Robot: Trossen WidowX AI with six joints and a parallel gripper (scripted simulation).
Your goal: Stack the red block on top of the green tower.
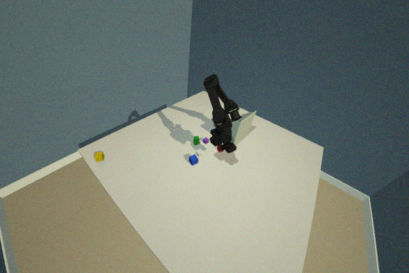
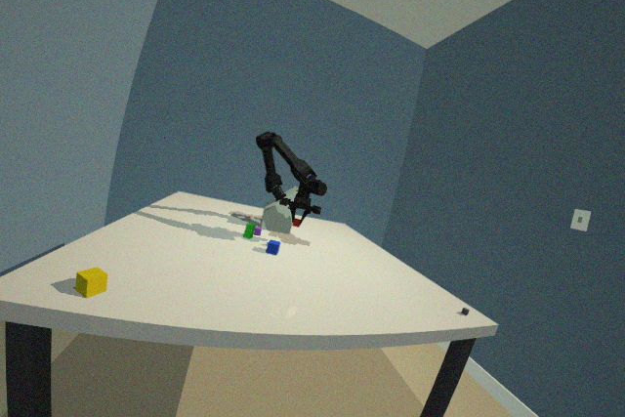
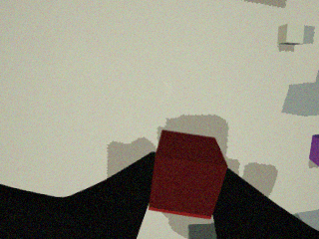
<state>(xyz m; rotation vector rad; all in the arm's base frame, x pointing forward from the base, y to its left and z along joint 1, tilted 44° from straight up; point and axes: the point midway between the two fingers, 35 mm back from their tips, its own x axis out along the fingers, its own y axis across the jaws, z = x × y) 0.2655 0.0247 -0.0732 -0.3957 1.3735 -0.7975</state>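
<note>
Right now the purple block is 16 cm to the right of my gripper tip, 8 cm below it and 6 cm behind it. Also, from my gripper tip: yellow block: 55 cm ahead, 49 cm to the right, 8 cm below; then blue block: 14 cm ahead, 9 cm to the right, 8 cm below; then red block: 1 cm above.
</note>
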